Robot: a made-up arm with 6 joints.
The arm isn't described. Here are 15 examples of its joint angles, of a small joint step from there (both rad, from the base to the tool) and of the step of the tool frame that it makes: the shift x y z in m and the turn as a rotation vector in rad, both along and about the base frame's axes.
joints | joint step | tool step
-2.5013 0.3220 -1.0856 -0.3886 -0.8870 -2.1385 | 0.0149 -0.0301 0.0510 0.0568 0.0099 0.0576 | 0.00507 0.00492 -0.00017 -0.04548 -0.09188 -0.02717
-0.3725 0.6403 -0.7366 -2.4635 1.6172 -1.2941 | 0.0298 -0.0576 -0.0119 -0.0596 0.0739 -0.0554 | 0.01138 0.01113 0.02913 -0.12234 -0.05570 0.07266
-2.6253 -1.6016 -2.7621 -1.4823 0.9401 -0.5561 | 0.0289 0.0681 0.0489 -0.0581 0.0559 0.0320 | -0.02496 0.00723 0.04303 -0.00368 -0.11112 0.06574
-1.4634 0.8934 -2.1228 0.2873 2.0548 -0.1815 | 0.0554 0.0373 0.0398 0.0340 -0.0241 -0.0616 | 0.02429 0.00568 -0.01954 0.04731 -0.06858 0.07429
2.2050 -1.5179 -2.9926 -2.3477 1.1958 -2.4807 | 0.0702 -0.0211 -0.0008 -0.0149 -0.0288 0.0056 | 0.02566 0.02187 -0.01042 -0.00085 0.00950 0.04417
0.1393 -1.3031 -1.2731 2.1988 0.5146 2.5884 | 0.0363 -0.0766 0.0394 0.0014 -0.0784 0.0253 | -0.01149 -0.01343 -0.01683 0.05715 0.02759 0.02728
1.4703 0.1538 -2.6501 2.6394 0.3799 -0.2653 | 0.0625 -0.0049 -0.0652 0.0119 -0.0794 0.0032 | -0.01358 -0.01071 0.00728 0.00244 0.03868 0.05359
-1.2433 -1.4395 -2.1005 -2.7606 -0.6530 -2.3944 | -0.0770 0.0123 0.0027 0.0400 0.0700 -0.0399 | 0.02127 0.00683 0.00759 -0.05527 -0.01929 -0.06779
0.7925 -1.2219 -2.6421 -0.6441 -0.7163 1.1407 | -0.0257 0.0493 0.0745 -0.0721 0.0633 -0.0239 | 0.01189 0.02992 0.04804 -0.04632 0.18401 -0.06556
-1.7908 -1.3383 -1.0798 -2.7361 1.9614 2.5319 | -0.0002 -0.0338 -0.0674 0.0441 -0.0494 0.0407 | 0.00032 0.01920 -0.00344 -0.06486 0.03979 0.05722
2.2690 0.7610 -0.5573 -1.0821 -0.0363 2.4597 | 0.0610 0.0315 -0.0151 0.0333 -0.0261 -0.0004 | -0.01314 -0.01012 -0.00686 -0.01305 0.00899 0.02403
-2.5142 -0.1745 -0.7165 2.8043 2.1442 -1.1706 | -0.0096 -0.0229 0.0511 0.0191 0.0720 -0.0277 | 0.00795 0.01128 -0.00126 -0.05026 0.02212 -0.03066
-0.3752 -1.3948 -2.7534 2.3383 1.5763 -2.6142 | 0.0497 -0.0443 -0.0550 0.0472 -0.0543 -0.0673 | -0.02432 -0.02207 -0.03399 -0.03468 -0.10230 0.14708
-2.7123 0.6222 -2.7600 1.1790 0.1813 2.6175 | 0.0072 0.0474 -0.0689 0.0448 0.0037 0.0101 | -0.00386 -0.00473 -0.00632 -0.04798 -0.00185 0.03942
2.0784 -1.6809 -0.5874 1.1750 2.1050 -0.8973 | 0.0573 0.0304 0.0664 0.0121 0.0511 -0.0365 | 0.00803 0.00304 -0.00534 -0.06989 -0.05388 0.12333
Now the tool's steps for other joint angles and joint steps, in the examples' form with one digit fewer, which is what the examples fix.
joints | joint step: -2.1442 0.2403 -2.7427 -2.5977 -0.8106 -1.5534 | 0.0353 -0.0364 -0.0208 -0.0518 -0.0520 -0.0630
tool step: 0.0158 0.0111 0.0071 0.0273 0.1105 -0.0037
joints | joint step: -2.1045 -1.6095 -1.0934 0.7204 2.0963 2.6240 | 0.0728 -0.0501 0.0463 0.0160 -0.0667 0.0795
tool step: -0.0066 0.0076 -0.0069 -0.0435 -0.0657 0.0123
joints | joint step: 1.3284 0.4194 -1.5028 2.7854 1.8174 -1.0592 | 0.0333 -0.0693 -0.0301 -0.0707 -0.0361 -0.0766
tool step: -0.0226 -0.0124 0.0273 0.0734 -0.1024 -0.0191
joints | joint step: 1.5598 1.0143 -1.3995 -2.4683 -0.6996 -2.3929 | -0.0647 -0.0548 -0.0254 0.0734 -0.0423 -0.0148
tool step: 0.0145 0.0175 0.0228 0.0569 0.0552 -0.1070
